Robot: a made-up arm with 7 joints.
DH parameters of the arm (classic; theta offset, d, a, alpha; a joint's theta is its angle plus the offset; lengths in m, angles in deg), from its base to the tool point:
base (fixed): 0 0.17 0 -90
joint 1: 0 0.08 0.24 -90
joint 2: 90 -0.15 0.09 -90
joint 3: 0 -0.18 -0.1 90
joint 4: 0 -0.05 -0.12 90
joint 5: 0 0.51 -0.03 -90
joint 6: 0 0.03 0.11 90
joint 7: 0 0.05 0.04 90
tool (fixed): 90 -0.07 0 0
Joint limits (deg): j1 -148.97..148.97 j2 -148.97..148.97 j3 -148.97..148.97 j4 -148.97..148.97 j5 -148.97..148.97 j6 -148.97..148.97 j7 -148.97..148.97
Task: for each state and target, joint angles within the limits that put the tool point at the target. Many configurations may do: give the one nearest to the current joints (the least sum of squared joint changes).
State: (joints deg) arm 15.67 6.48 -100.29 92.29 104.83 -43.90 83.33
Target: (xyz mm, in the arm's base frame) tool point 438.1 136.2 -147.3
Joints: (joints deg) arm -3.13 1.95 -118.28 107.93 103.84 -41.70 86.69
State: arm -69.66 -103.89 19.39 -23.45 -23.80 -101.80 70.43
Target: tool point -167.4 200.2 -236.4
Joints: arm -65.83 -125.97 9.66 -39.51 -19.42 -102.46 70.86
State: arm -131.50 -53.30 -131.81 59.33 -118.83 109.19 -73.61
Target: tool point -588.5 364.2 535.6
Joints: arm -137.65 -47.32 -129.81 35.70 -118.61 97.26 -81.14
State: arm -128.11 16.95 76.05 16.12 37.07 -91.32 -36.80
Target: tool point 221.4 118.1 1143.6
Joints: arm -106.20 9.38 75.85 -31.10 36.07 -105.49 -31.31
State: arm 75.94 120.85 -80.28 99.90 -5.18 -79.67 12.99
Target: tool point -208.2 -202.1 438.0
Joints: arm 101.54 98.79 -44.17 90.05 -7.83 -81.80 37.59
